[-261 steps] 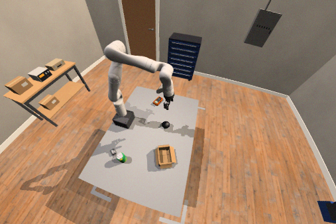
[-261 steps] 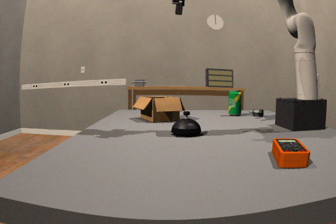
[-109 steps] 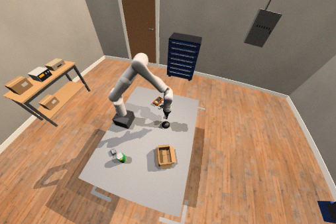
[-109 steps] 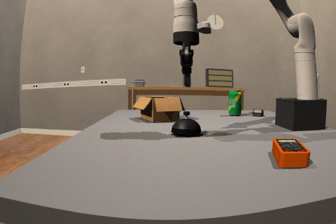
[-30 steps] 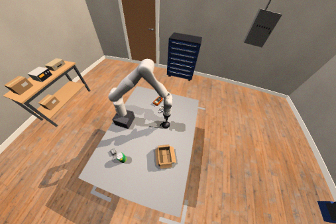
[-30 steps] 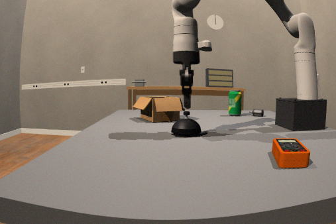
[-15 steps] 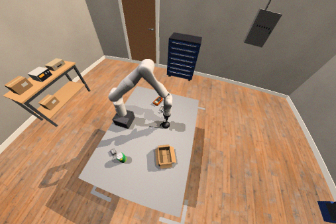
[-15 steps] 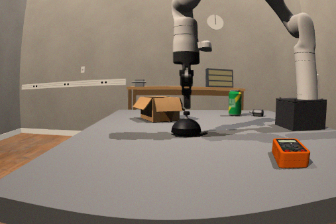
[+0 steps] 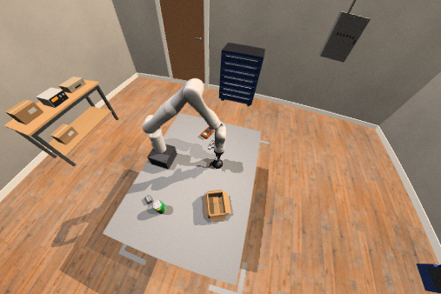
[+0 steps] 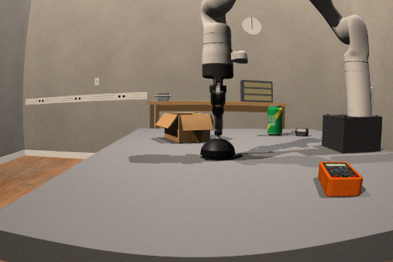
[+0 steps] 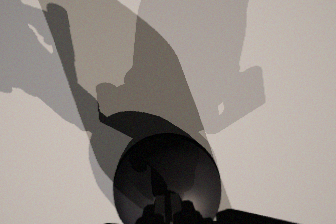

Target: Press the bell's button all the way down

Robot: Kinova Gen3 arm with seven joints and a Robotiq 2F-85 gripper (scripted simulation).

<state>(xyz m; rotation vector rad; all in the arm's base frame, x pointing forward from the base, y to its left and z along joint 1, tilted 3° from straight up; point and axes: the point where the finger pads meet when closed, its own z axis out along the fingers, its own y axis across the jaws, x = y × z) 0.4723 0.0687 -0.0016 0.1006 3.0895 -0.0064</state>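
My gripper is now 30 mm above the button. The rest, counted from my hand: cardboard box (340 mm to the right, 90 mm ahead, 40 mm below); then bell (40 mm below).
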